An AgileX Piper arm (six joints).
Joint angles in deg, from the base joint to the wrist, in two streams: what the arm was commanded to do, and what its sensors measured. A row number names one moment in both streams.
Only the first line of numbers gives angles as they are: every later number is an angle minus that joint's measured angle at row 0.
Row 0, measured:
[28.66, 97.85, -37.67, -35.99, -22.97, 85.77]
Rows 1 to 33, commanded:
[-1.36, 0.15, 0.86, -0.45, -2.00, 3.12]
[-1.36, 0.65, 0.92, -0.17, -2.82, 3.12]
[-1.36, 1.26, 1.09, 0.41, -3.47, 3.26]
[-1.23, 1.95, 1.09, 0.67, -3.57, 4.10]
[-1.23, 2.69, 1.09, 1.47, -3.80, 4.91]
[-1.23, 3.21, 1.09, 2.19, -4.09, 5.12]
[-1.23, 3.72, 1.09, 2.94, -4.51, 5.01]
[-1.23, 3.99, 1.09, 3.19, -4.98, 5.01]
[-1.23, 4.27, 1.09, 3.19, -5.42, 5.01]
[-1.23, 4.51, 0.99, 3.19, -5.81, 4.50]
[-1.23, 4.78, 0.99, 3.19, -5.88, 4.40]
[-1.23, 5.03, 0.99, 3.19, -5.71, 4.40]
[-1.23, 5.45, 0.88, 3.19, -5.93, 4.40]
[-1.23, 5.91, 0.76, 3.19, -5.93, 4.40]
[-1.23, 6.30, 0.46, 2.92, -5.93, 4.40]
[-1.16, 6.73, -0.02, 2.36, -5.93, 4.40]
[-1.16, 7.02, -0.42, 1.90, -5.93, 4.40]
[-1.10, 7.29, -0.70, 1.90, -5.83, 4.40]
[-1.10, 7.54, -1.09, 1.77, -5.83, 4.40]
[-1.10, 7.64, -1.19, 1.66, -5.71, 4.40]
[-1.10, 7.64, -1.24, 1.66, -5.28, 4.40]
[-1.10, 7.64, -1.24, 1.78, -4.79, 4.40]
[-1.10, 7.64, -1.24, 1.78, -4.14, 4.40]
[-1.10, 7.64, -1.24, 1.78, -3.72, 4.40]
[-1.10, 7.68, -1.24, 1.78, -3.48, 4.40]
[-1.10, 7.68, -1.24, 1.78, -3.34, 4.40]
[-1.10, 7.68, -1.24, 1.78, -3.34, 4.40]
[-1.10, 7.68, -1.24, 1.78, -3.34, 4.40]
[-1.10, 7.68, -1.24, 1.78, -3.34, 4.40]
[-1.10, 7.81, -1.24, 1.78, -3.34, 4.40]
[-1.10, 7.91, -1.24, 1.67, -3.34, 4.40]
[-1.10, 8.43, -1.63, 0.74, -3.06, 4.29]
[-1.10, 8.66, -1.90, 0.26, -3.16, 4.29]
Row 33, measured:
[-1.04, 7.80, -1.15, 2.24, -3.02, 4.70]
